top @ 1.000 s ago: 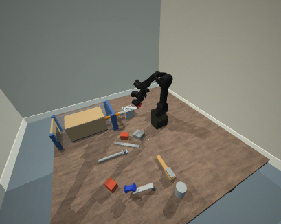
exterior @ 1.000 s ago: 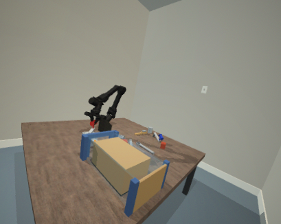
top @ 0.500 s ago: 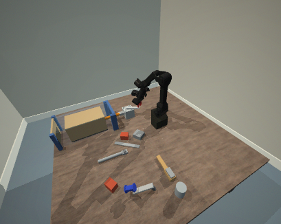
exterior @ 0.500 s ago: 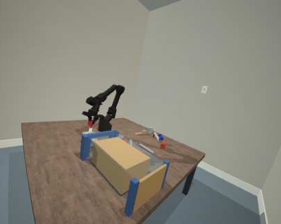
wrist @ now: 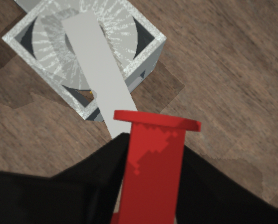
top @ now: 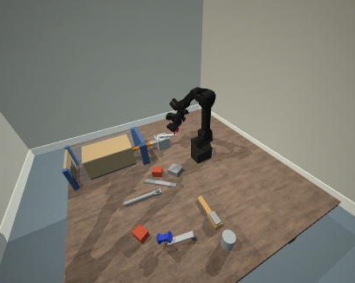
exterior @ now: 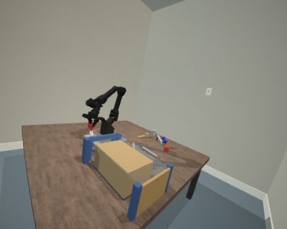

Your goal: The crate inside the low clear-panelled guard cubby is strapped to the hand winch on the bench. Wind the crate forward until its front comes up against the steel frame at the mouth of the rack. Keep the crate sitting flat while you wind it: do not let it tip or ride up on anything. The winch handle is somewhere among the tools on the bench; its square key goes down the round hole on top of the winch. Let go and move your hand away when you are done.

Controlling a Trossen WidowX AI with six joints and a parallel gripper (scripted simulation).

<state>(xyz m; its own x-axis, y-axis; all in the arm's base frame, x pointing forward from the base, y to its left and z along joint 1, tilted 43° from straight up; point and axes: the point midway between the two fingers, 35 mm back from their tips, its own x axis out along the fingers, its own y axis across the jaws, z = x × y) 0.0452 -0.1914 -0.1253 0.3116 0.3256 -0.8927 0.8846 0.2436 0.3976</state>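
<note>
Now: gripper tip 24 cm short of the blue frame, 6 cm to the left of it and 3 cm above it. The rest, counted from my gripper tip: red handle knob (1 cm behind, 1 cm to the left); red-gripped winch handle (3 cm ahead, 1 cm to the right, 3 cm below); grey winch (7 cm ahead, 4 cm to the right, 10 cm below).
</note>
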